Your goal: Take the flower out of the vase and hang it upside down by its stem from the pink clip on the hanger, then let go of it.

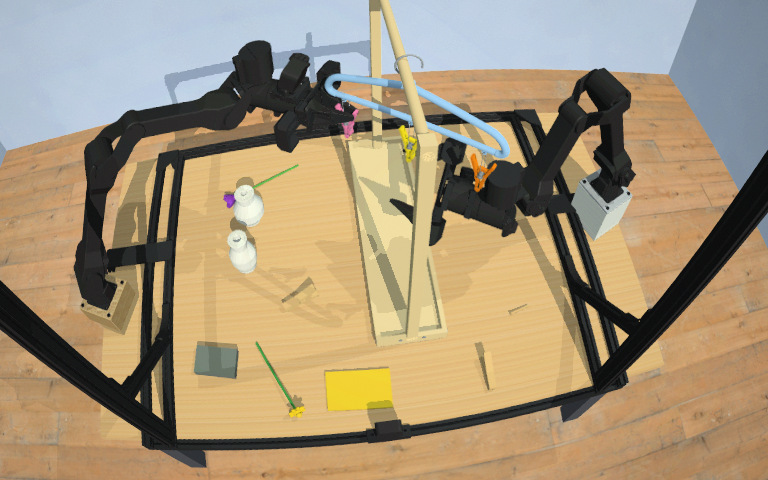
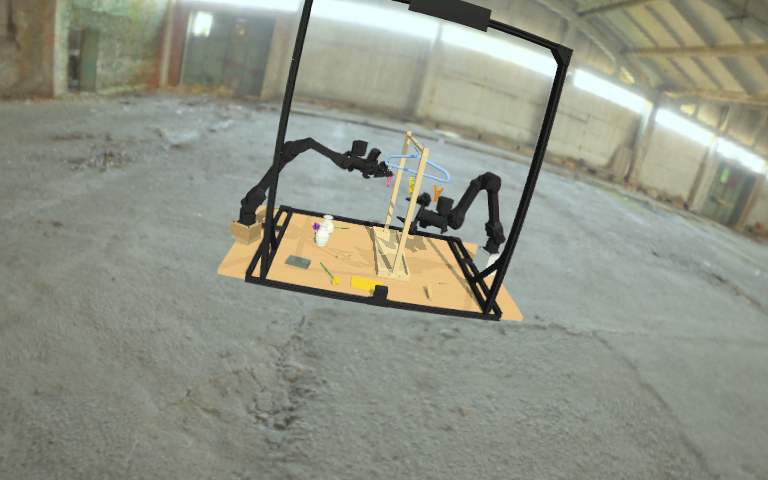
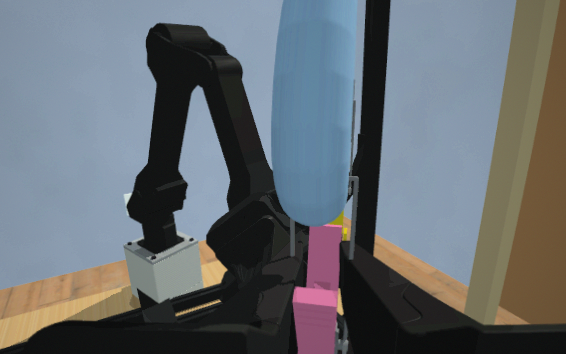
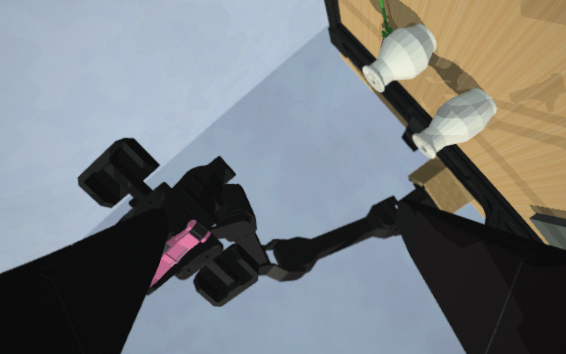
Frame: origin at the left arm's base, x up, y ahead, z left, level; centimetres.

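Seen in the pictures: left gripper, fingertip midpoint: [image 1: 355, 115] [image 2: 393, 175] [image 3: 320, 253]; right gripper, fingertip midpoint: [image 1: 396, 174] [image 2: 401, 207] [image 4: 284, 215]; left arm's base, origin of the base link: [image 1: 102, 294] [image 2: 246, 222] [image 4: 426, 195]; right arm's base, origin of the base link: [image 1: 606, 188] [image 2: 491, 250] [image 3: 160, 242].
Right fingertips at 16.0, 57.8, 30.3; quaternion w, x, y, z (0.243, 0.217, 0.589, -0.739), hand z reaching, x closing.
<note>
Pixels of each thing's top centre, then the offset from my right fingertips to it, as dx, dy, dz. "spot": a spot on its surface instead.
- purple flower, surface spot: [image 1: 229, 200] [image 2: 317, 224] spot: -20.8, -38.2, +2.5
- green stem, surface spot: [image 4: 385, 17] spot: -22.4, -35.6, +6.7
- blue hanger, middle of its top: [image 1: 413, 83] [image 2: 419, 155] +24.9, +2.8, -2.9
- pink clip, middle of its top: [image 3: 320, 177] [image 4: 122, 288] [image 1: 344, 97] [image 2: 391, 166] +16.2, -8.8, +1.1
- second white vase, middle of its top: [image 4: 422, 147] [image 1: 236, 238] [image 2: 324, 223] -13.8, -29.4, -10.6
- yellow clip, middle of its top: [image 1: 409, 124] +16.9, +2.5, -3.6
- orange clip, surface spot: [image 1: 481, 173] spot: +12.6, +14.1, -6.9
- yellow flower, surface spot: [image 1: 296, 410] spot: -20.9, -9.5, -39.6
- yellow sheet, middle of its top: [image 1: 358, 389] [image 2: 367, 283] -23.1, +0.2, -31.7
- grey block, middle of its top: [image 1: 215, 360] [image 4: 561, 239] [image 2: 298, 260] -22.2, -28.5, -34.1
A purple flower [image 1: 229, 200] [image 2: 315, 226] with a green stem [image 1: 274, 176] [image 4: 385, 17] rests at a white vase [image 1: 248, 207] [image 2: 324, 231] [image 4: 404, 53] on the left of the table. A blue hanger [image 1: 449, 107] [image 2: 430, 168] [image 3: 313, 123] hangs from the wooden stand [image 1: 420, 238]. My left gripper [image 1: 346, 114] [image 2: 384, 173] [image 3: 320, 253] is shut on the pink clip [image 1: 349, 125] [image 2: 389, 180] [image 3: 321, 256] [image 4: 176, 247] at the hanger's left end. My right gripper [image 1: 415, 221] [image 2: 411, 221] is open and empty beside the stand's post, below the hanger.
A second white vase [image 1: 242, 252] [image 4: 443, 128] stands in front of the first. A yellow clip [image 1: 408, 143] and an orange clip [image 1: 481, 173] hang on the hanger. A yellow flower [image 1: 296, 410], a yellow sheet [image 1: 358, 388], a grey block [image 1: 216, 361] and wood pieces [image 1: 488, 367] lie near the front.
</note>
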